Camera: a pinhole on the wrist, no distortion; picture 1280 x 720 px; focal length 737.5 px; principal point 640.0 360.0 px. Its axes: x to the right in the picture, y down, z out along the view. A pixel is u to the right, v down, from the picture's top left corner.
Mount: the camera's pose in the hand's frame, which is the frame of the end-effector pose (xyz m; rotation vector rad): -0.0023 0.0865 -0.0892 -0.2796 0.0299 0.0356
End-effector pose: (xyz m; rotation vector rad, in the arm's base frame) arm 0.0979 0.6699 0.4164 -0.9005 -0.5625 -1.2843
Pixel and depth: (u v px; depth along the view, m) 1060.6 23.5 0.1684
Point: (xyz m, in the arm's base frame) 0.1916 0.6890 0.5307
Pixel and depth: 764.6 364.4 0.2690
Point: 0.2875 0.7842 0.5072
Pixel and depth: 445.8 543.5 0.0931
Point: 0.2209 0.6839 0.3595
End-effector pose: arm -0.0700 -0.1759 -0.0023 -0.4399 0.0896 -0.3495
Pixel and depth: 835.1 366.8 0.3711
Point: 0.1310 0.0584 0.1495
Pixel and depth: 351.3 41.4 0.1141
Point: -0.0822 -0.0882 0.0002
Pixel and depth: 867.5 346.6 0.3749
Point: 0.1462 0.0474 0.1582
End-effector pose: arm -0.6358 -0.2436 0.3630 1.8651 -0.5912 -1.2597
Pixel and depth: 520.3 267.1 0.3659
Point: -0.9028 -0.3851 0.4529
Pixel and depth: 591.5 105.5 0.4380
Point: -0.9813 -0.3999 0.3491
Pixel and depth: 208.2 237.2 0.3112
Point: -0.9103 -0.2634 0.5097
